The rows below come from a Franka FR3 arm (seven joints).
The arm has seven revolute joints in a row. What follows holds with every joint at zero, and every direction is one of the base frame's.
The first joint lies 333 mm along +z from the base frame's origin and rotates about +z.
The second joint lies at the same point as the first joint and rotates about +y.
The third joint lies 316 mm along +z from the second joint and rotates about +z.
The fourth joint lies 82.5 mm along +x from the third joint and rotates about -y.
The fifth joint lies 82.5 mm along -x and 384 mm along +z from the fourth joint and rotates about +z.
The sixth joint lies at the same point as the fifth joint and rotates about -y.
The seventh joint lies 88 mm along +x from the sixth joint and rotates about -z.
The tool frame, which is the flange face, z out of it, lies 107 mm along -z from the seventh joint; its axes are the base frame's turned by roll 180, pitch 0 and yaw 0 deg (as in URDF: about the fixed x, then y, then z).
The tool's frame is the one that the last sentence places.
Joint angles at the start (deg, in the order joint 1, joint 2, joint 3, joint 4, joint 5, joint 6, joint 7):
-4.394, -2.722, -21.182, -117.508, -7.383, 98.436, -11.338
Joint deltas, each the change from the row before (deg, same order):
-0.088, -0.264, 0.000, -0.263, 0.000, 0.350, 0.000
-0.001, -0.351, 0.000, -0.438, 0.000, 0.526, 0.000
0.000, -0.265, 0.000, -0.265, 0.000, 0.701, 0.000
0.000, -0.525, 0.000, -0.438, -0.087, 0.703, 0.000
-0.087, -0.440, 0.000, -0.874, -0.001, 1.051, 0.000
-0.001, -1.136, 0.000, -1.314, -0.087, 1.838, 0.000
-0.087, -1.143, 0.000, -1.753, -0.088, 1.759, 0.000
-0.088, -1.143, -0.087, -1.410, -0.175, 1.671, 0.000
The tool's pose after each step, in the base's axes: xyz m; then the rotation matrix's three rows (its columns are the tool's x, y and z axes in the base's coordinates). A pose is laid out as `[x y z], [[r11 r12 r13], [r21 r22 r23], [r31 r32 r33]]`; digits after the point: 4 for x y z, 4 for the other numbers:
[0.4492 -0.2310 0.4384], [[0.9339 -0.2014 -0.2956], [-0.2044 -0.9787 0.0209], [-0.2935 0.0409 -0.9551]]
[0.4482 -0.2306 0.4384], [[0.9363 -0.2007 -0.2883], [-0.2036 -0.9788 0.0200], [-0.2862 0.0400 -0.9573]]
[0.4483 -0.2306 0.4392], [[0.9398 -0.1999 -0.2771], [-0.2033 -0.9790 0.0167], [-0.2746 0.0406 -0.9607]]
[0.4473 -0.2304 0.4408], [[0.9437 -0.1985 -0.2647], [-0.2024 -0.9792 0.0130], [-0.2617 0.0413 -0.9643]]
[0.4455 -0.2302 0.4387], [[0.9466 -0.1984 -0.2542], [-0.2021 -0.9793 0.0119], [-0.2513 0.0401 -0.9671]]
[0.4427 -0.2291 0.4396], [[0.9541 -0.1955 -0.2270], [-0.1994 -0.9799 0.0060], [-0.2236 0.0396 -0.9739]]
[0.4380 -0.2276 0.4371], [[0.9589 -0.1935 -0.2075], [-0.1969 -0.9804 0.0041], [-0.2042 0.0369 -0.9782]]
[0.4339 -0.2274 0.4370], [[0.9638 -0.1928 -0.1844], [-0.1962 -0.9806 -0.0004], [-0.1807 0.0365 -0.9829]]

